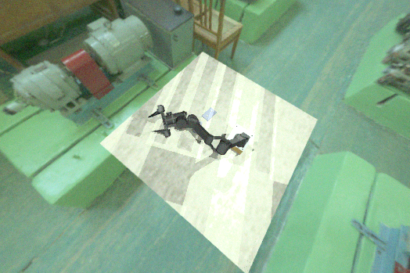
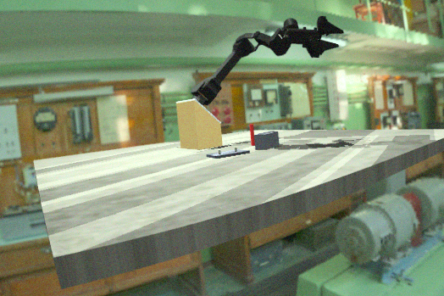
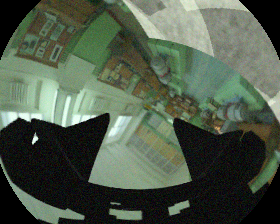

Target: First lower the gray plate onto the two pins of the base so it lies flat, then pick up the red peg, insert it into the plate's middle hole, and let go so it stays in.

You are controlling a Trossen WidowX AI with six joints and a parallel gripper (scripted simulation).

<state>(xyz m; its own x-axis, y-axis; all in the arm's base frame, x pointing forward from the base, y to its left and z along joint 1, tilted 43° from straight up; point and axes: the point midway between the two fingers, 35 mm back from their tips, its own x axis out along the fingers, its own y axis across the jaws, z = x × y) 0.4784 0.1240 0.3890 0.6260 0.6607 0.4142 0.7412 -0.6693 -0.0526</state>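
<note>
My gripper tip is now 150 mm past the gray plate, 290 mm to the left of it and 330 mm above it. Also, from my gripper tip: red peg: 260 mm behind, 260 mm to the right, 330 mm below; then dark base: 150 mm behind, 460 mm to the right, 360 mm below.
</note>
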